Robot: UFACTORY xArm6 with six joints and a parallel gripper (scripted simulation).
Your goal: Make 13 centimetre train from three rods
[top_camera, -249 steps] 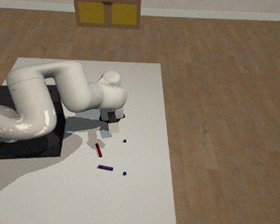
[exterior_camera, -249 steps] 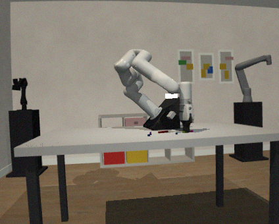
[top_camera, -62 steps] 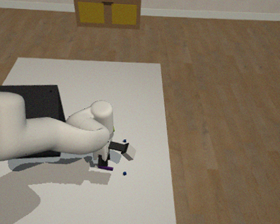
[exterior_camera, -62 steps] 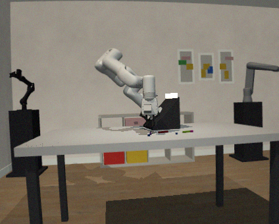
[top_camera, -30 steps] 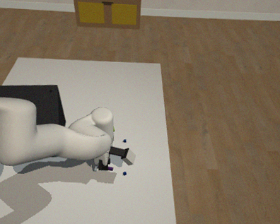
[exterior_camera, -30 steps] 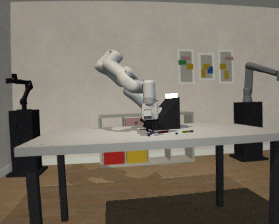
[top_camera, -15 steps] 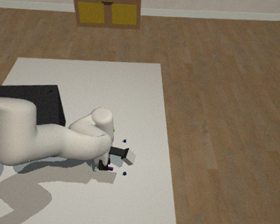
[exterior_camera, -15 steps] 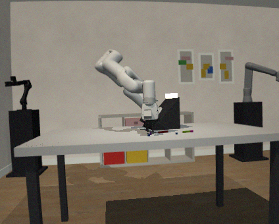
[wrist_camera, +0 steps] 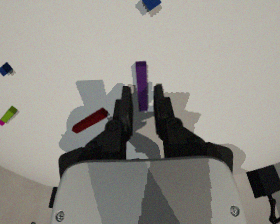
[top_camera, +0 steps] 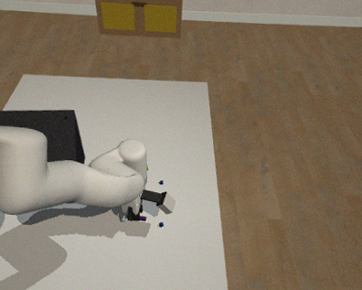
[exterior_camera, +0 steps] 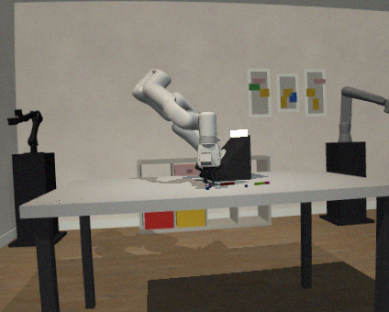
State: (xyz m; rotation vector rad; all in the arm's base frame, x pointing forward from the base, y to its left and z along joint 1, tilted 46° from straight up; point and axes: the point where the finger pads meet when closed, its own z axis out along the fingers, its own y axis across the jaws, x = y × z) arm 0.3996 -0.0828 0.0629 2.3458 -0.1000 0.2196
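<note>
Right now my hand is 30 mm above the purple rod. The rest, counted from my hand: magenta rod: 10 mm behind, 260 mm to the left, 30 mm below; red rod: 40 mm behind, 90 mm to the left, 30 mm below; lime rod: 220 mm to the left, 30 mm below.
</note>
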